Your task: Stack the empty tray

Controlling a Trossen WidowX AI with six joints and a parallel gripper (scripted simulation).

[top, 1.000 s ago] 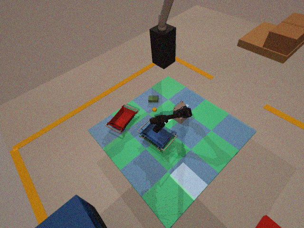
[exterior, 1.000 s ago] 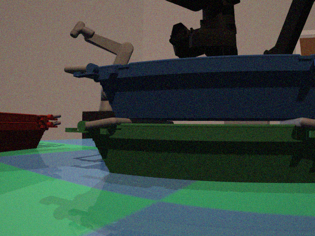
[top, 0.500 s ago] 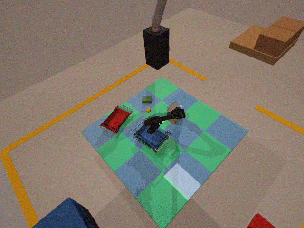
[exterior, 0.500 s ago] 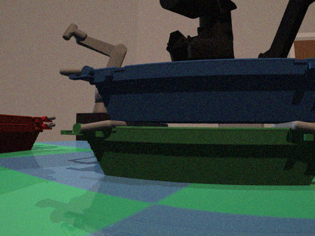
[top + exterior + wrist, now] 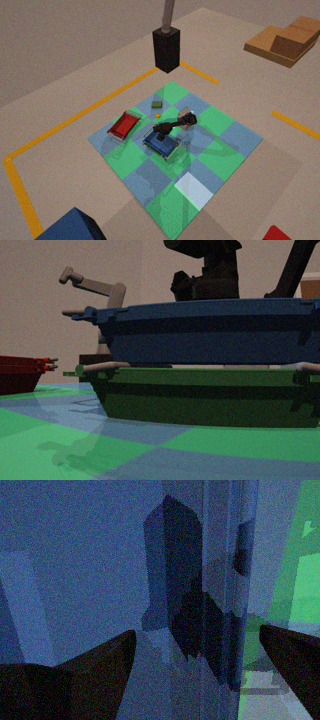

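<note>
The blue tray lies 80 mm ahead of my gripper tip, 20 mm to the left of it and 30 mm above it. Round my gripper tip: orange piece (190 mm behind, 300 mm to the right, 70 mm below); small green block (290 mm behind, 430 mm to the right, 60 mm below).
</note>
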